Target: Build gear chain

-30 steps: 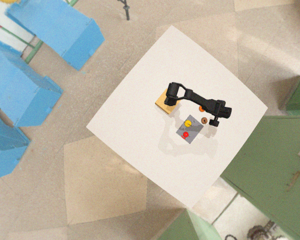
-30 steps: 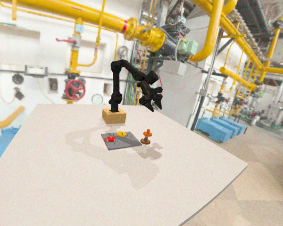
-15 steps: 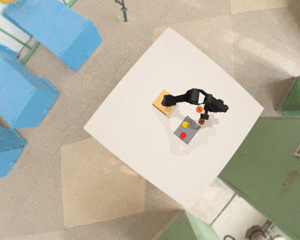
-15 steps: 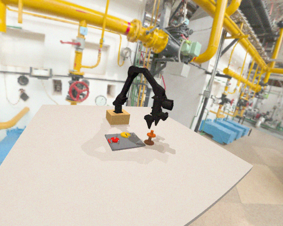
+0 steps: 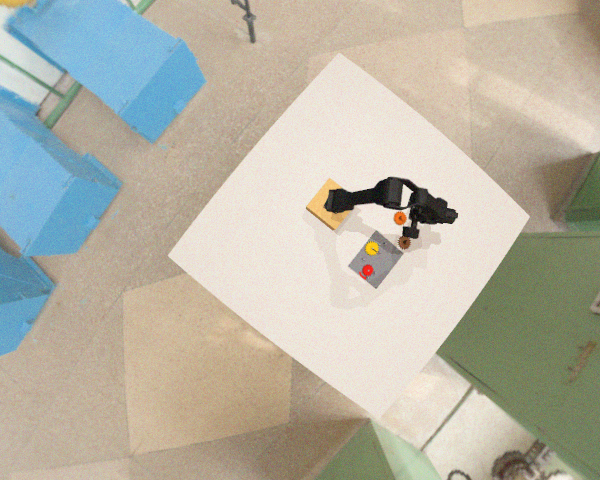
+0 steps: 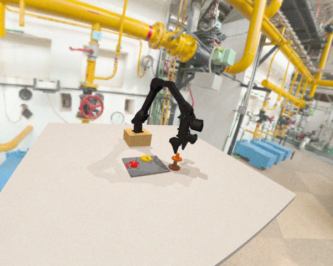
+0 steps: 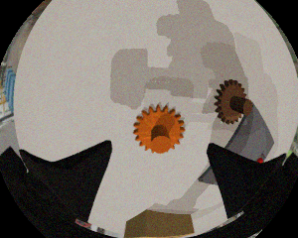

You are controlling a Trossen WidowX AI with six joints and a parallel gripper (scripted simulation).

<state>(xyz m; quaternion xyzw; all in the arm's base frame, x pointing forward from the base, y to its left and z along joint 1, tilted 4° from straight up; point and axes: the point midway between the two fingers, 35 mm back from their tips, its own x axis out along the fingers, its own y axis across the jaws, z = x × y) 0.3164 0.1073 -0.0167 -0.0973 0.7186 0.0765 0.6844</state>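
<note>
The orange gear is 40 mm below my gripper tip. Round my gripper tip: red gear: 40 mm behind, 290 mm to the right, 40 mm below; yellow gear: 60 mm behind, 190 mm to the right, 40 mm below; grey board: 20 mm behind, 220 mm to the right, 50 mm below.
</note>
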